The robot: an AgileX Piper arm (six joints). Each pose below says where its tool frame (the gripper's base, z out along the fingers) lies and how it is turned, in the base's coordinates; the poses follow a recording.
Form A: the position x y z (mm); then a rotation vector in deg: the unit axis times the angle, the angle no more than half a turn.
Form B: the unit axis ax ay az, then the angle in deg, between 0 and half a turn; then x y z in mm. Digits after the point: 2 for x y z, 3 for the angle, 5 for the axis.
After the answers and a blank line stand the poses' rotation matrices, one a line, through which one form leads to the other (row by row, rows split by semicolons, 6 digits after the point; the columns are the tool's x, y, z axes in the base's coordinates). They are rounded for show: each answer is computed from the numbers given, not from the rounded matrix.
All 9 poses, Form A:
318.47 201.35 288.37 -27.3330 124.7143 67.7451
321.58 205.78 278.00 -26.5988 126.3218 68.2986
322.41 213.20 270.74 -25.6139 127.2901 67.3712
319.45 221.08 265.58 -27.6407 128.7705 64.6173
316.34 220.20 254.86 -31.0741 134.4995 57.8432
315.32 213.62 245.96 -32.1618 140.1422 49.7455
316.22 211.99 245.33 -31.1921 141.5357 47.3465
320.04 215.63 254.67 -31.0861 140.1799 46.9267
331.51 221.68 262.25 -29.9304 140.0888 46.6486
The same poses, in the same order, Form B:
-0.18911 0.86287 0.46871 144.534 318.47 201.35 288.37
-0.18213 0.86495 0.46765 146.046 321.58 205.78 278.00
-0.17510 0.87018 0.46056 146.280 322.41 213.20 270.74
-0.18841 0.87777 0.44047 146.701 319.45 221.08 265.58
-0.20762 0.89863 0.38647 149.671 316.34 220.20 254.86
-0.21139 0.92109 0.32696 152.147 315.32 213.62 245.96
-0.20458 0.92829 0.31053 152.470 316.22 211.99 245.33
-0.20579 0.92798 0.31065 151.059 320.04 215.63 254.67
-0.19867 0.92987 0.30964 150.655 331.51 221.68 262.25

-0.749572 -0.568036 0.339820; -0.024126 0.536487 0.843564; -0.661483 0.624113 -0.415840
-0.768801 -0.549395 0.327277; -0.027001 0.539211 0.841738; -0.638918 0.638292 -0.429380
-0.775593 -0.534785 0.335351; -0.023429 0.555285 0.831330; -0.630798 0.636917 -0.443205
-0.770647 -0.545438 0.329546; -0.061799 0.578656 0.813227; -0.634259 0.606346 -0.479647
-0.782835 -0.542756 0.304278; -0.152457 0.641417 0.751892; -0.603263 0.542218 -0.584870
-0.799961 -0.519610 0.300113; -0.214103 0.714392 0.666186; -0.560555 0.468667 -0.682736
-0.807800 -0.501845 0.309209; -0.214779 0.739094 0.638443; -0.548934 0.449322 -0.704827
-0.795711 -0.508412 0.329183; -0.207760 0.739635 0.640138; -0.568929 0.440974 -0.694163
-0.797807 -0.497513 0.340566; -0.194020 0.746675 0.636264; -0.570842 0.441539 -0.692230

